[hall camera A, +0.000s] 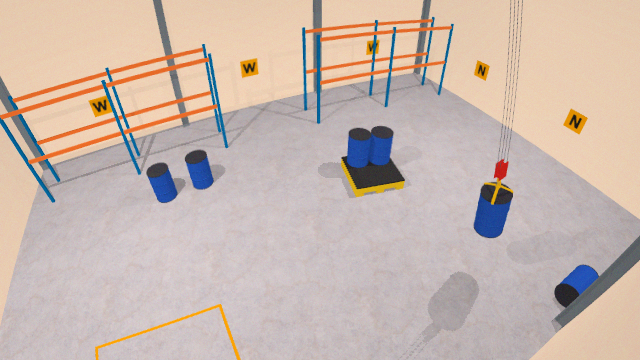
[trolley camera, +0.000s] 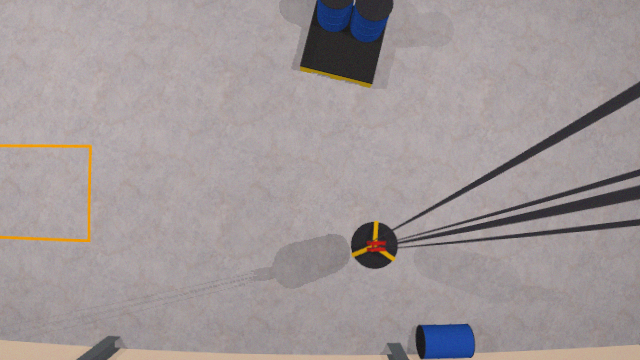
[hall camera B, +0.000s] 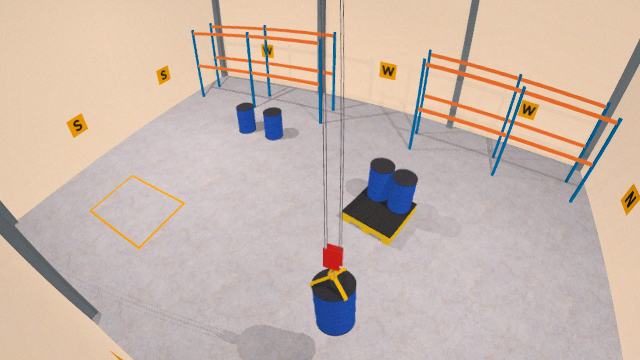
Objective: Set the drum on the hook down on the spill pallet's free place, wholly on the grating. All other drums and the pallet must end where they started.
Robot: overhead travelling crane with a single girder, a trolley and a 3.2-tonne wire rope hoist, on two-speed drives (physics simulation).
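Note:
A blue drum [hall camera A: 490,220] [hall camera B: 335,316] [trolley camera: 362,239] with a black lid hangs upright above the floor. My gripper [hall camera A: 498,188] [hall camera B: 333,276] [trolley camera: 375,245], a yellow three-armed grab under the red hook block, is shut on this drum. The yellow spill pallet [hall camera A: 380,189] [hall camera B: 362,231] [trolley camera: 335,76] with black grating stands well apart from it, at the top in the trolley view. Two blue drums, one [hall camera A: 358,151] [hall camera B: 381,184] [trolley camera: 333,19] beside the other [hall camera A: 382,149] [hall camera B: 401,195] [trolley camera: 368,26], stand on one half; the other half is bare grating. The hanging drum's underside is hidden.
Another blue drum [hall camera A: 580,281] [trolley camera: 450,341] lies on its side by the wall. Two upright drums [hall camera A: 162,186] [hall camera A: 201,172] [hall camera B: 246,120] [hall camera B: 273,125] stand near the racks [hall camera A: 125,132] [hall camera B: 320,100]. An orange marked rectangle [hall camera A: 157,326] [hall camera B: 158,189] [trolley camera: 90,195] is on the floor.

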